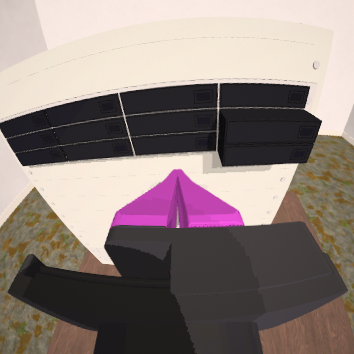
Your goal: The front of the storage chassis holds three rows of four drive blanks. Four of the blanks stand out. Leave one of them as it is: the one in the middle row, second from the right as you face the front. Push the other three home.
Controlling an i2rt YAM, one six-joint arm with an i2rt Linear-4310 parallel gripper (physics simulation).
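Frame: origin at the arm's base, x ahead, y left, z up, level; metres.
Seen in the pictures: gripper, between the fingertips: [176, 175].
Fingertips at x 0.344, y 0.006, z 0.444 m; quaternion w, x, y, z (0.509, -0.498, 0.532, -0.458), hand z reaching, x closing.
A point is followed by its place in that frame.
The cream storage chassis [175, 55] @(y 0.002, x 0.446, z 0.526 m) shows its front with three rows of four dark drive blanks. In the rightmost column, the middle blank [265, 131] @(y -0.085, x 0.394, z 0.454 m) and the bottom blank [265, 153] @(y -0.090, x 0.394, z 0.428 m) stand out, with the middle one's top face and their left sides showing. The top-right blank [260, 96] @(y -0.089, x 0.429, z 0.481 m) looks flush. The middle-row blank second from the right [167, 125] @(y 0.018, x 0.431, z 0.451 m) looks flush, as do the blank above it [165, 99] @(y 0.017, x 0.431, z 0.482 m) and the blank below it [170, 143] @(y 0.017, x 0.431, z 0.426 m). Blanks in the two left columns look flush. My gripper [176, 175] @(y 0.006, x 0.344, z 0.444 m) is shut and empty, its magenta tips below the bottom row, left of the protruding pair.
The chassis stands on a brown wooden table [287, 220] @(y -0.401, x 0.600, z -0.039 m). A patterned green-brown floor [330, 200] lies beyond, with pale walls behind. Small round screws run down the chassis's side edges. The protruding pair casts a shadow on the cream panel below.
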